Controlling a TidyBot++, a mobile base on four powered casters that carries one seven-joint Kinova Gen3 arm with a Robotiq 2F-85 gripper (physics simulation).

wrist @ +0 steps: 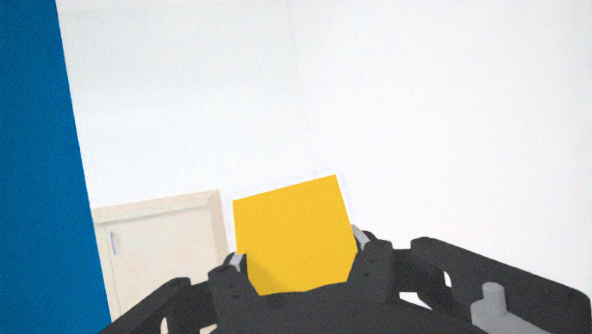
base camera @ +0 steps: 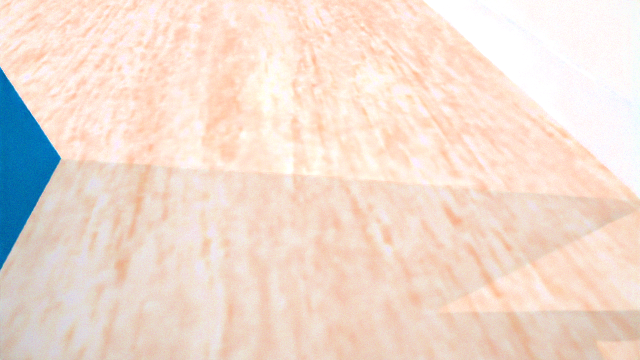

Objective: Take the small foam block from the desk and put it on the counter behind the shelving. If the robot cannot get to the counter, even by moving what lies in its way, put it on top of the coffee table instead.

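Places are measured from the arm's base along level axes (x ahead, y left, z up), in metres.
Where they show: gripper, fingertip midpoint: [wrist: 300,248].
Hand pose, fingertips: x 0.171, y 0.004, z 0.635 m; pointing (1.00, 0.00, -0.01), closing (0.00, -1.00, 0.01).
After its pixels a point has its place.
My gripper [wrist: 300,248] {x 0.171, y 0.004, z 0.635 m} is shut on the small foam block [wrist: 290,220] {x 0.149, y 0.007, z 0.659 m}, a yellow block held between both fingertips at the lower middle of the wrist view. The blue shelving [wrist: 42,150] {x 0.430, y 0.388, z 0.758 m} [base camera: 22,165] {x 0.452, y 0.391, z -0.347 m} stands at the left in both views; a plain blue side of it shows. Past its edge in the wrist view is a cream framed panel [wrist: 165,250] {x 1.587, y 0.829, z 0.239 m} with a small handle, partly hidden by the shelving and the gripper. Whether it belongs to the counter, I cannot tell. The desk and the coffee table do not show in either view.
The wood-patterned floor [base camera: 300,125] {x 0.602, y 0.033, z -0.396 m} runs past the shelving's corner, with shadows across its nearer part. A white wall [base camera: 575,60] {x 0.645, y -0.418, z -0.304 m} [wrist: 450,125] {x 0.672, y -0.414, z 0.712 m} borders it on the right.
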